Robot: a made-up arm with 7 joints.
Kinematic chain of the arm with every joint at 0, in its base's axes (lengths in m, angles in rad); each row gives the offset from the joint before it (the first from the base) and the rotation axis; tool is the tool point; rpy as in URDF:
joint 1: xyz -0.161 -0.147 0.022 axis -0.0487 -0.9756 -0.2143
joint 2: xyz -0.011 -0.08 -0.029 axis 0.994 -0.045 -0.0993
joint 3: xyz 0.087 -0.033 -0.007 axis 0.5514 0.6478 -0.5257
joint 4: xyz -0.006 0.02 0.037 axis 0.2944 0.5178 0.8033
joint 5: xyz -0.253 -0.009 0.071 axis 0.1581 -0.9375 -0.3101
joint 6: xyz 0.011 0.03 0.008 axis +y
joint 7: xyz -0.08 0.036 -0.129 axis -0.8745 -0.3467 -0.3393
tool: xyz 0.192 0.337 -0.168 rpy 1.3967 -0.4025 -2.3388
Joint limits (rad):
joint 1: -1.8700..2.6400
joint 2: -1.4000..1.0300
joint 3: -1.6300..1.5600
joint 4: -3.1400..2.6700
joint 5: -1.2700..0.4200
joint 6: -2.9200..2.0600
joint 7: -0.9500..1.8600
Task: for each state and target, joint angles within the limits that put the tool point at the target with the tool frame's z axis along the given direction. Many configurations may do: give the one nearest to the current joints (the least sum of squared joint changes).
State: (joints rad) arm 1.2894 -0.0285 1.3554 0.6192 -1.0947 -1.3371 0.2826
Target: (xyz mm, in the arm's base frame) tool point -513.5 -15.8 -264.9 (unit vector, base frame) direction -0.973 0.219 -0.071
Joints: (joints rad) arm 1.0200 -0.3817 0.7117 0.9483 -1.2700 -0.5909 0.5801
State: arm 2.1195 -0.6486 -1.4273 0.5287 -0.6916 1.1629 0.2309
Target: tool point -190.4 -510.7 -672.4 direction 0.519 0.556 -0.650
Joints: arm 2.6380 0.0379 -0.8260 1.0791 -1.2700 1.0089 0.4694
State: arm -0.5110 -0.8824 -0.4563 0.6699 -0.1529 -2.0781 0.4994
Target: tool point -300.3 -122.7 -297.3 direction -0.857 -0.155 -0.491
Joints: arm -0.1926 -0.6168 -0.3230 0.3990 -0.8836 -1.2956 0.6164
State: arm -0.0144 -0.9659 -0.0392 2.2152 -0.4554 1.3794 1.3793
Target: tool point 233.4 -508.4 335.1 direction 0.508 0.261 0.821
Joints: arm -0.6521 -0.6936 -0.4709 2.1899 0.0902 1.1335 0.7566
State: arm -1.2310 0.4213 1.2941 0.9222 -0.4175 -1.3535 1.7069
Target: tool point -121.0 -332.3 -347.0 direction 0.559 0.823 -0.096
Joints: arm -1.1564 1.0300 0.7479 0.8487 -0.7552 -1.8212 1.8600
